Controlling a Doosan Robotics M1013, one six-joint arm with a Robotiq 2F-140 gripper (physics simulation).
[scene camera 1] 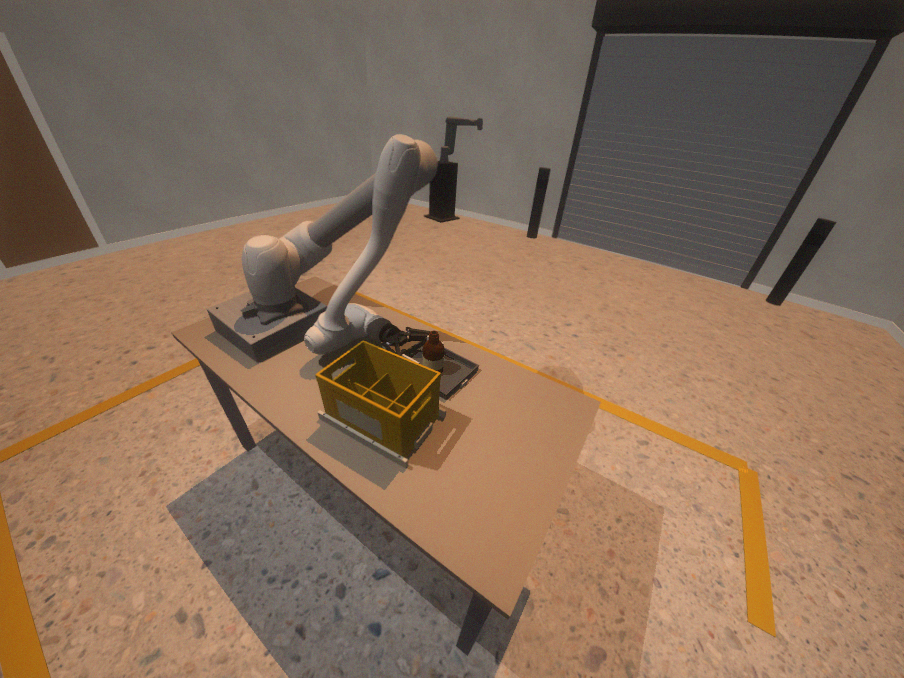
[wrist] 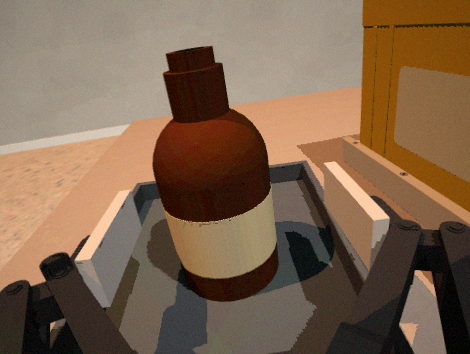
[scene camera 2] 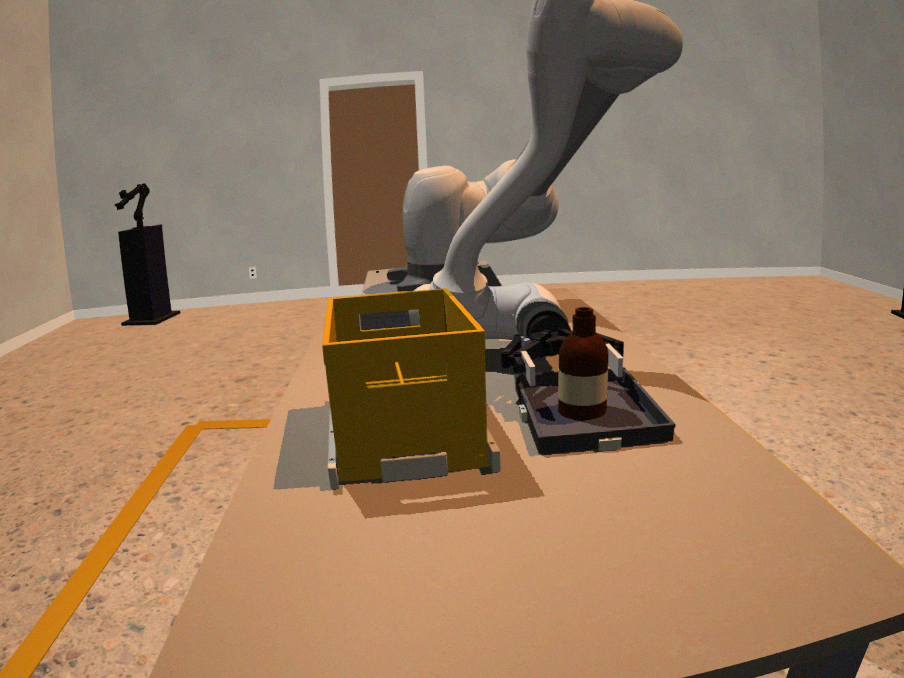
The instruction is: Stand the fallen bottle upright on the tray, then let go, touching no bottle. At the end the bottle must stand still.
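Places are measured from the arm's base along level axes (x ahead, y left, z up), in metres.
Pixels of known places: gripper, fingertip midpoint: [scene camera 1: 431, 356] [wrist: 229, 196] [scene camera 2: 577, 372]; arm's base at its link origin: [scene camera 1: 278, 306].
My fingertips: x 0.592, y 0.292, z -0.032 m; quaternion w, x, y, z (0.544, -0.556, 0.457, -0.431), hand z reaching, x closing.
Note:
Ahead of a thing's pixels: the offset from my fingertips to its top centre. Level surfaces: height alone.
The brown bottle with a cream label @[dx +0.000, dy +0.009, dz +0.095 m] [scene camera 1: 433, 352] [scene camera 2: 582, 364] [wrist: 215, 165] stands upright on the dark tray @[dx -0.002, dy +0.017, dz -0.040 m] [scene camera 1: 458, 378] [scene camera 2: 562, 442] [wrist: 287, 173]. It leans left in the tilted wrist view, but looks vertical in scene camera 2. My gripper [scene camera 1: 418, 347] [scene camera 2: 571, 364] [wrist: 229, 196] is open, low over the tray, its two pale finger pads on either side of the bottle. In the wrist view there is a gap between the bottle and each pad, and the right gap looks about as wide as the left or slightly wider. Nothing is held.
The yellow crate @[dx +0.070, dy -0.248, dz +0.110 m] [scene camera 1: 405, 432] [scene camera 2: 408, 415] [wrist: 378, 80] stands beside the tray on the table @[dz -0.066 m] [scene camera 1: 503, 467] [scene camera 2: 584, 554], close to the right finger in the wrist view. Pale rails edge the crate's base. The tray has low raised walls around the bottle.

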